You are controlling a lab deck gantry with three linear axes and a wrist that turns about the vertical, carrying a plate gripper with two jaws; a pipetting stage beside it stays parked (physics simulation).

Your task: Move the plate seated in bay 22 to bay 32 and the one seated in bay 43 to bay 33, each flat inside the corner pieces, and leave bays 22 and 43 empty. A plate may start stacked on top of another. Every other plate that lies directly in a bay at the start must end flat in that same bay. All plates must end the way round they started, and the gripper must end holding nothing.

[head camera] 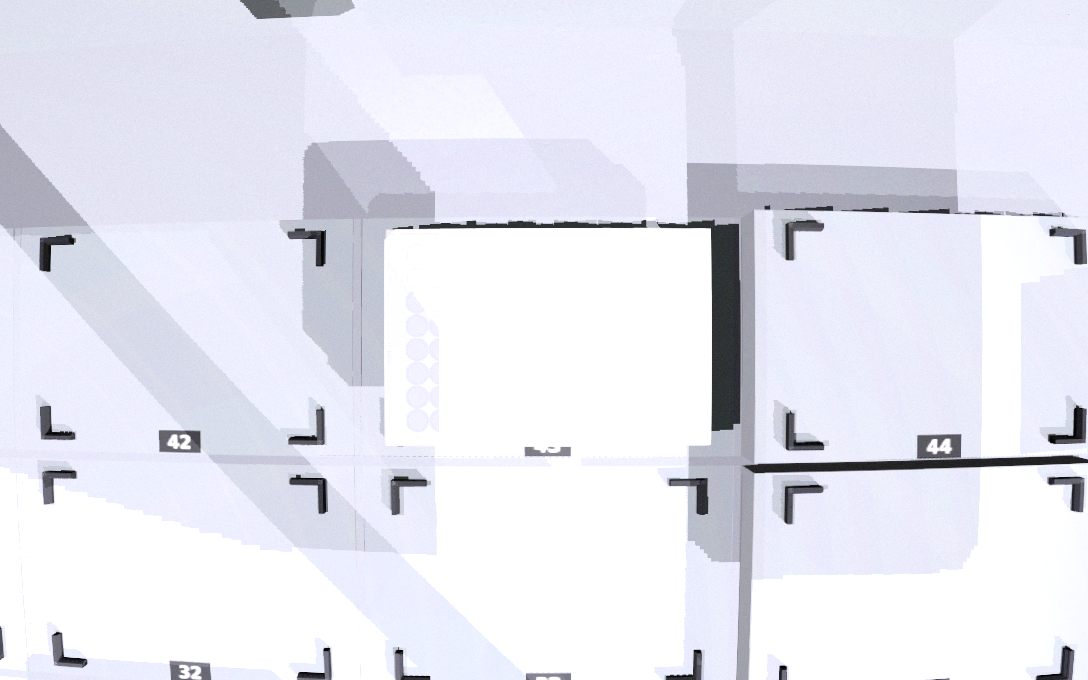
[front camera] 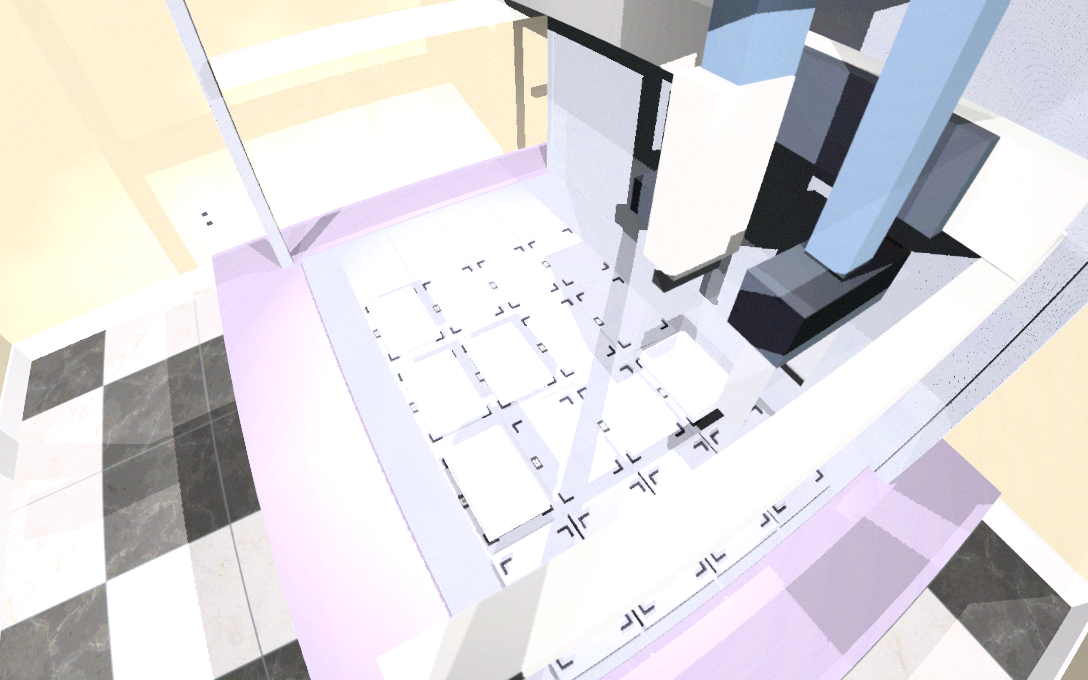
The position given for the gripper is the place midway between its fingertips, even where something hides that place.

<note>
In view: the gripper (front camera: 761, 394), a white plate (front camera: 511, 368), a white plate (head camera: 539, 336), a white plate (front camera: 500, 489), a white plate (front camera: 404, 324), a bay 32 (head camera: 137, 563) and a bay 33 (head camera: 486, 565).
The bay 32 is seen too in the front camera view (front camera: 574, 343). The bay 33 shows as well in the front camera view (front camera: 641, 424).
</note>
